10 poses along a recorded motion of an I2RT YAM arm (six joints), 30 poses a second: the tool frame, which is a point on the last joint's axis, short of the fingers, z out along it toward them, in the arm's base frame.
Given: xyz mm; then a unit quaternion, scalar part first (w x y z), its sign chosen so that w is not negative.
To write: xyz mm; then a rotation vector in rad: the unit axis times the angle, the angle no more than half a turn. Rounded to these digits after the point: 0 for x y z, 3 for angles.
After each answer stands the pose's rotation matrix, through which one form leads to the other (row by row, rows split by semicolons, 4 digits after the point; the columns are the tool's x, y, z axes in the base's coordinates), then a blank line. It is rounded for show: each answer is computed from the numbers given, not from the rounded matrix.
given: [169, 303, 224, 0.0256, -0.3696, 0.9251, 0.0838]
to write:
[169, 303, 224, -1.143, 2.860, 0.259]
-0.7255 -0.6881 -0.0146; -0.6795 0.7128 0.1740; -0.1093 0.1361 -0.9846

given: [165, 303, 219, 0.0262, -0.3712, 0.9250, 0.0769]
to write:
[165, 303, 219, -1.147, 2.858, 0.238]
-0.7231 -0.6907 -0.0086; -0.6827 0.7126 0.1617; -0.1056 0.1228 -0.9868

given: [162, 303, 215, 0.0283, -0.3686, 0.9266, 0.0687]
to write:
[162, 303, 215, -1.138, 2.860, 0.212]
-0.7267 -0.6870 0.0018; -0.6792 0.7188 0.1482; -0.1031 0.1065 -0.9890

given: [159, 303, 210, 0.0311, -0.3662, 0.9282, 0.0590]
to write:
[159, 303, 210, -1.128, 2.860, 0.182]
-0.7299 -0.6834 0.0145; -0.6761 0.7249 0.1323; -0.1009 0.0867 -0.9911

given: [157, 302, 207, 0.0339, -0.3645, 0.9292, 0.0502]
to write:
[157, 302, 207, -1.121, 2.858, 0.154]
-0.7320 -0.6808 0.0264; -0.6740 0.7292 0.1180; -0.0996 0.0686 -0.9927

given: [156, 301, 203, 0.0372, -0.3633, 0.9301, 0.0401]
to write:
[156, 301, 203, -1.115, 2.855, 0.123]
-0.7333 -0.6788 0.0401; -0.6728 0.7328 0.1016; -0.0983 0.0476 -0.9940

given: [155, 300, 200, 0.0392, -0.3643, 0.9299, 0.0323]
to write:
[155, 300, 200, -1.117, 2.851, 0.099]
-0.7315 -0.6801 0.0494; -0.6750 0.7325 0.0886; -0.0964 0.0315 -0.9948

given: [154, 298, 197, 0.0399, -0.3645, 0.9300, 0.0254]
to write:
[154, 298, 197, -1.117, 2.850, 0.078]
-0.7311 -0.6800 0.0557; -0.6759 0.7330 0.0763; -0.0927 0.0182 -0.9955

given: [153, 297, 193, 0.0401, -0.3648, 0.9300, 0.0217]
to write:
[153, 297, 193, -1.118, 2.849, 0.066]
-0.7306 -0.6802 0.0588; -0.6767 0.7329 0.0696; -0.0904 0.0111 -0.9958

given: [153, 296, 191, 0.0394, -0.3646, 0.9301, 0.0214]
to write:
[153, 296, 191, -1.118, 2.851, 0.066]
-0.7310 -0.6799 0.0577; -0.6765 0.7332 0.0685; -0.0889 0.0111 -0.9960

